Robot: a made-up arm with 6 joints.
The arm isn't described. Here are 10 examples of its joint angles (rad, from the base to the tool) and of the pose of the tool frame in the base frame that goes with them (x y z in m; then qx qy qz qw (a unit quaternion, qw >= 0)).
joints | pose
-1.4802 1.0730 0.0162 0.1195 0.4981 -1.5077 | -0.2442 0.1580 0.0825 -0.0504 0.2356 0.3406 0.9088
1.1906 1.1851 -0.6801 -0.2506 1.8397 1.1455 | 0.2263 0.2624 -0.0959 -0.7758 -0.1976 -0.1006 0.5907
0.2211 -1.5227 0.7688 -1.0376 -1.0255 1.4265 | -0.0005 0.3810 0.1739 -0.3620 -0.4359 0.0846 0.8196
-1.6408 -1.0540 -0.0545 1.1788 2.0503 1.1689 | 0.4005 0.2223 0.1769 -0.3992 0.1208 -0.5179 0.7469
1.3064 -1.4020 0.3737 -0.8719 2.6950 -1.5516 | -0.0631 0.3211 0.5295 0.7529 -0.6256 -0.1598 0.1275
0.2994 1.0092 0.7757 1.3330 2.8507 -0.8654 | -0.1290 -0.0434 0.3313 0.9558 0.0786 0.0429 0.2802
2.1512 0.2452 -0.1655 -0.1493 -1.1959 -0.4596 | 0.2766 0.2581 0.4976 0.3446 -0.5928 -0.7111 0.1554
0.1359 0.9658 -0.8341 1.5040 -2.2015 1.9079 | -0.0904 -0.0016 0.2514 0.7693 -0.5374 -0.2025 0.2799
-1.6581 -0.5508 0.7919 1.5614 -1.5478 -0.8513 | -0.0518 0.1709 0.4893 -0.6737 0.6147 0.3402 0.2292
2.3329 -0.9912 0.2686 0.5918 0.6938 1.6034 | 0.1378 0.4796 0.3761 -0.0891 -0.3640 -0.1016 0.9215
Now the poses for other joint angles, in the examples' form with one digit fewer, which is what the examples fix.
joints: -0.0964 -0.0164 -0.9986 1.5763 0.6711 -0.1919
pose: -0.188 0.016 -0.011 0.092 -0.415 0.617 0.663
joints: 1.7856 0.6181 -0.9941 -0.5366 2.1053 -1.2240
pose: 0.399 0.359 0.129 0.129 0.499 -0.779 0.358
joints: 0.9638 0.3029 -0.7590 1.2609 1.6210 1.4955
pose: 0.021 0.091 -0.063 -0.548 -0.523 0.623 0.195
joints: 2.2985 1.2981 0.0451 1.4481 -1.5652 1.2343
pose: 0.324 0.308 0.127 -0.516 -0.680 -0.381 0.354
